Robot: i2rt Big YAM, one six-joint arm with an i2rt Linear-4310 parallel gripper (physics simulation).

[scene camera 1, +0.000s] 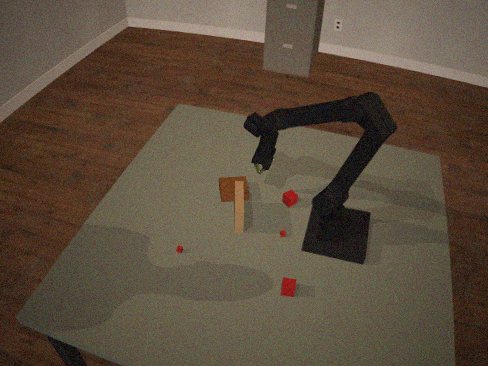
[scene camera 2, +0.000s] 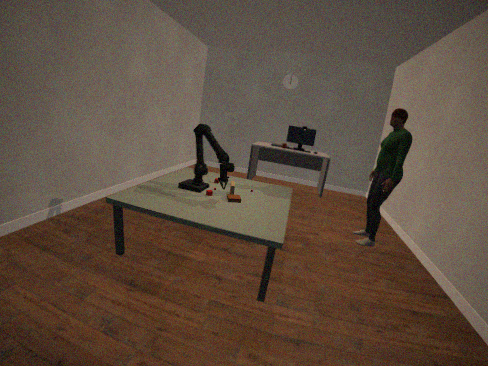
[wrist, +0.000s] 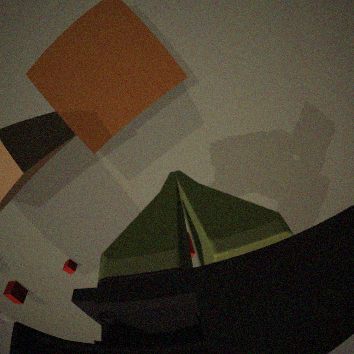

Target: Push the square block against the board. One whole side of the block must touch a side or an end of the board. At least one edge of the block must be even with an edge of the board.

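Frame: origin at the arm's base, x ahead, y left, z up, level; millimetres.
Where they show: gripper, fingertip midpoint: (scene camera 1: 258, 173) (scene camera 2: 223, 189) (wrist: 176, 179); arm's base at its link origin: (scene camera 1: 330, 228) (scene camera 2: 197, 183).
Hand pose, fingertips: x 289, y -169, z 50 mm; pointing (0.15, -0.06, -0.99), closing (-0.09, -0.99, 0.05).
Note:
Each offset is from my fingertips to the top centre of the thing.
The square orange-brown block @(dx +88, dy +30, dz -55 mm) (scene camera 1: 227, 191) (scene camera 2: 234, 199) (wrist: 107, 75) lies flat at the far end of the board. The light wooden board @(dx +40, dy +156, dz +18 mm) (scene camera 1: 239, 210) (scene camera 2: 232, 187) (wrist: 6, 172) stands upright and taller than the block. The block's near side meets the board's end or lies very close; I cannot tell if a thin gap remains. The block sticks out past both long faces of the board, more on the left in scene camera 1, and no edge looks even. My gripper (scene camera 1: 260, 170) (scene camera 2: 224, 185) (wrist: 176, 179) is shut and empty, above the table right of the block in scene camera 1.
A larger red cube @(dx -129, dy +34, dz -46 mm) (scene camera 1: 290, 198) (scene camera 2: 209, 192) lies between the block and the arm base. A small red cube @(dx -128, dy +205, dz -70 mm) (scene camera 1: 283, 233) lies right of the board, another small one @(dx +195, dy +360, dz -70 mm) (scene camera 1: 180, 249) to its left. A second larger red cube @(dx -180, dy +433, dz -46 mm) (scene camera 1: 288, 287) lies nearer the front.

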